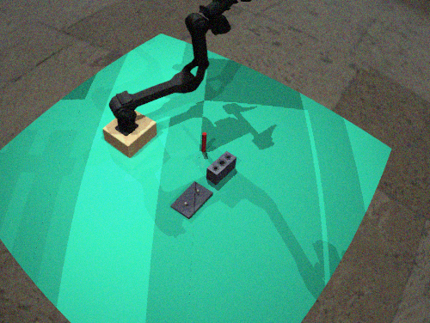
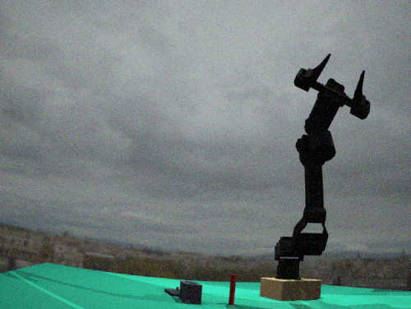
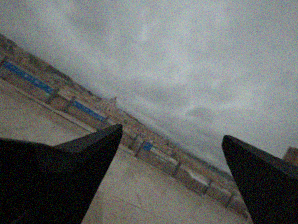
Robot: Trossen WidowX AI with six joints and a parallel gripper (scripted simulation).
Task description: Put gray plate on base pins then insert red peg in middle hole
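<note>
The gray plate is 21 cm ahead of my gripper tip, 39 cm to the right of it and 49 cm below it. Also, from my gripper tip: base: 20 cm ahead, 53 cm to the right, 52 cm below; then red peg: 11 cm ahead, 35 cm to the right, 49 cm below.
</note>
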